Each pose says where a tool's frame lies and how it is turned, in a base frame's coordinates. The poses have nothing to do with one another.
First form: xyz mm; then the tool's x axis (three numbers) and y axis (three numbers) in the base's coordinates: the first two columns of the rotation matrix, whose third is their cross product.
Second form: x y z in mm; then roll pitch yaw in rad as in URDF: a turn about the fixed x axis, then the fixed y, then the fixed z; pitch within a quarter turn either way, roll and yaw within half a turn. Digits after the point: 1 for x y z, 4 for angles.
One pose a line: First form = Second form
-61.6 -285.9 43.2 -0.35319 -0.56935 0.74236 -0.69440 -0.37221 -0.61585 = -61.6 -285.9 43.2 -1.9756 -0.8366 -2.1260
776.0 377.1 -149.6 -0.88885 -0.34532 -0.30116 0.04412 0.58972 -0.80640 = 776.0 377.1 -149.6 -2.1338 0.3059 -2.7710
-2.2 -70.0 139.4 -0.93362 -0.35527 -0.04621 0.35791 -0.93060 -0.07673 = -2.2 -70.0 139.4 -0.0769 0.0462 -2.7780
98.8 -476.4 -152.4 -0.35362 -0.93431 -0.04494 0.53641 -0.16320 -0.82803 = 98.8 -476.4 -152.4 -0.9771 0.0450 -1.9326
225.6 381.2 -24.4 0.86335 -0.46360 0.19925 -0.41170 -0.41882 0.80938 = 225.6 381.2 -24.4 2.1697 -0.2006 -0.4928
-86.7 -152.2 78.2 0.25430 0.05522 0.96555 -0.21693 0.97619 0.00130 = -86.7 -152.2 78.2 0.0050 -1.3075 0.2138
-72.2 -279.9 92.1 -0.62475 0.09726 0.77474 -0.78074 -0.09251 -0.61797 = -72.2 -279.9 92.1 -1.3577 -0.8863 2.9872
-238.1 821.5 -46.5 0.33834 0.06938 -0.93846 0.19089 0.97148 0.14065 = -238.1 821.5 -46.5 0.4194 1.2182 0.2023
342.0 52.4 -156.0 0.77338 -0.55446 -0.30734 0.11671 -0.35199 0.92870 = 342.0 52.4 -156.0 1.7906 0.3124 -0.6220
